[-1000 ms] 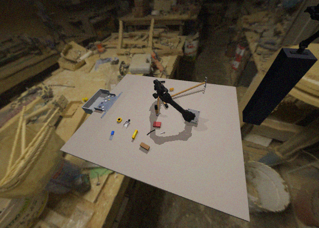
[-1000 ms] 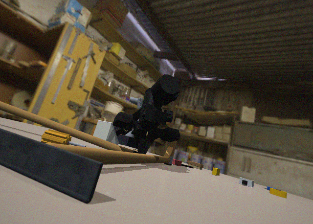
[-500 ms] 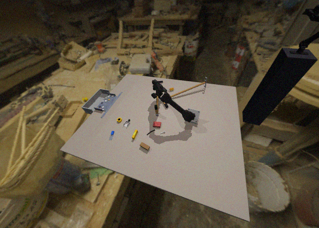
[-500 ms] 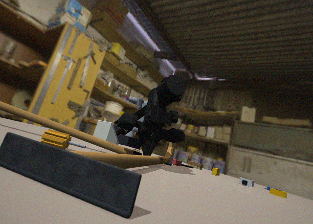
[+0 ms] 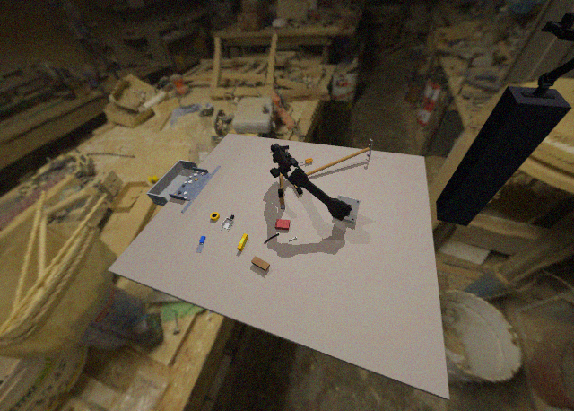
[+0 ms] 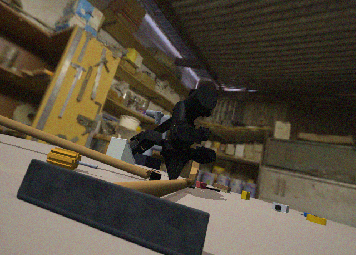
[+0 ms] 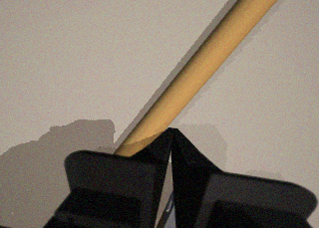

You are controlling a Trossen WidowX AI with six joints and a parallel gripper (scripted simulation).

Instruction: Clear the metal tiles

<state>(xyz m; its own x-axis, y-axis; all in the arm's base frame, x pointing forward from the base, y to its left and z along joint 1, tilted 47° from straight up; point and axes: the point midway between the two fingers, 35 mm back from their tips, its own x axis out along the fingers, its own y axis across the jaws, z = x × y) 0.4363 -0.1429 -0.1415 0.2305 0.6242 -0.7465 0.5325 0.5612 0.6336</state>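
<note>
My gripper tip is now 20 mm short of the long scraper, 10 mm to the left of it and 50 mm below it. From my gripper tip the other things lie so: orange piece (110 mm behind, 190 mm to the right); then red block (140 mm behind, 370 mm to the left); then silver clip (160 mm ahead, 440 mm to the left, 10 mm below).
</note>
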